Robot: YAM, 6 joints.
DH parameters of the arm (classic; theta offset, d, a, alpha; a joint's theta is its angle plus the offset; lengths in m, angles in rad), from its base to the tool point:
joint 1: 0 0.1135 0.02 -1.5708
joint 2: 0 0 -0.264 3.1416
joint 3: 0.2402 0 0.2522 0
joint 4: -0.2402 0 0.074 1.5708
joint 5: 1.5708 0 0 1.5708
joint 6: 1.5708 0.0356 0 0
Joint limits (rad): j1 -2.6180..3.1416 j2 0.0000..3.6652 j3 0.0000..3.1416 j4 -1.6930..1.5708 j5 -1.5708..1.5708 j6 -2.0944..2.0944
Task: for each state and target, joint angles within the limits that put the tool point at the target. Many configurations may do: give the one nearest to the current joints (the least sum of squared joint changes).
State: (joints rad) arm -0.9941 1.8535 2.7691 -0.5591 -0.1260 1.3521
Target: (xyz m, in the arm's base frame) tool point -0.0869 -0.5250 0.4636
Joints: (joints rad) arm -1.7380 2.4577 2.8497 -0.0742 -0.0468 1.3521
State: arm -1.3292 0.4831 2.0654 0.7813 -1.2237 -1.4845
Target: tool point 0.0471 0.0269 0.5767
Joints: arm -1.9201 0.6959 1.4698 0.6972 -1.3948 -1.4845
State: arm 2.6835 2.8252 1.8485 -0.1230 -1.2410 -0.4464
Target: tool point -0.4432 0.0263 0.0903
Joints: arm 3.0043 2.3212 1.4876 -0.3182 -1.3333 -0.4464
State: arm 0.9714 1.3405 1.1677 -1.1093 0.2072 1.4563
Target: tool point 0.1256 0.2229 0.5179
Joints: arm 1.0834 1.3522 1.8504 -0.7115 0.1857 1.4563
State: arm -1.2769 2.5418 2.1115 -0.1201 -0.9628 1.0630
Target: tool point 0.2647 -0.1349 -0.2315
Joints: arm -0.5714 3.1722 1.5314 -0.2675 -0.9856 1.0630
